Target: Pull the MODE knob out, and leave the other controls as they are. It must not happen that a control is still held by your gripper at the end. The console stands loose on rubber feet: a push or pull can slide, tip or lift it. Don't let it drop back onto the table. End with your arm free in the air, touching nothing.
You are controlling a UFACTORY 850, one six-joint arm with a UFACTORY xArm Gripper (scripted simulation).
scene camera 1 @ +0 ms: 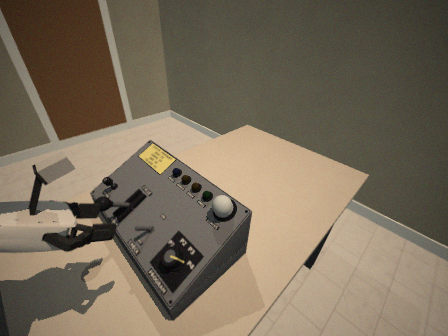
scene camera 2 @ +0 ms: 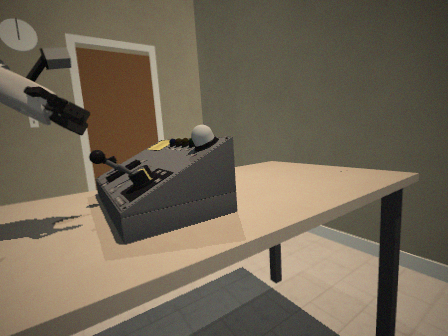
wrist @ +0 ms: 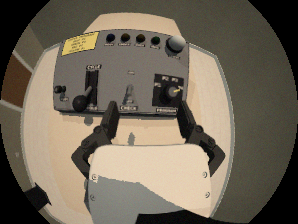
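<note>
There's a grey sloped console (scene camera 1: 183, 209), and I can see the console (scene camera 2: 195, 182) from scene camera 2 too, and again the console (wrist: 139, 62) from the wrist. As for my gripper (scene camera 1: 106, 220), it's visible as well: that's my gripper (scene camera 2: 86, 125), and here's the gripper (wrist: 148, 107).
</note>
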